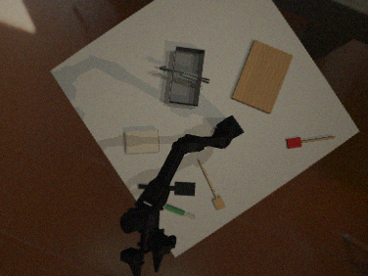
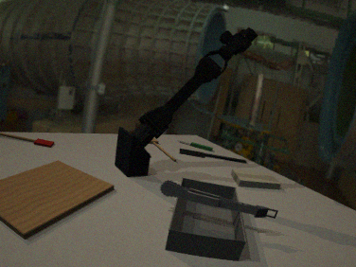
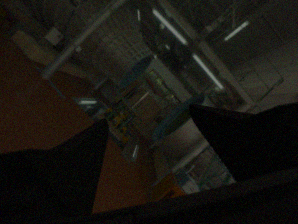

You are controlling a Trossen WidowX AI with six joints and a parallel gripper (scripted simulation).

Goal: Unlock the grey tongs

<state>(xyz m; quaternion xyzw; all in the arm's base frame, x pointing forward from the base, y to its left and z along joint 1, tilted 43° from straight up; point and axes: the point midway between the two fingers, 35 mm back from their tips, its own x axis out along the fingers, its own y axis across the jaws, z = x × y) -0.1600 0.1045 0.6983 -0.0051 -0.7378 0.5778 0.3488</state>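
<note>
Now: the grey roasting tin 530 mm ahead of my gripper tip, 590 mm to the right of it and 530 mm below it. From my gripper tip the other things lie so: green-handled tool (60 mm behind, 90 mm to the right, 550 mm below); then black spatula (90 mm ahead, 130 mm to the right, 550 mm below); then cream block (400 mm ahead, 170 mm to the right, 540 mm below).
</note>
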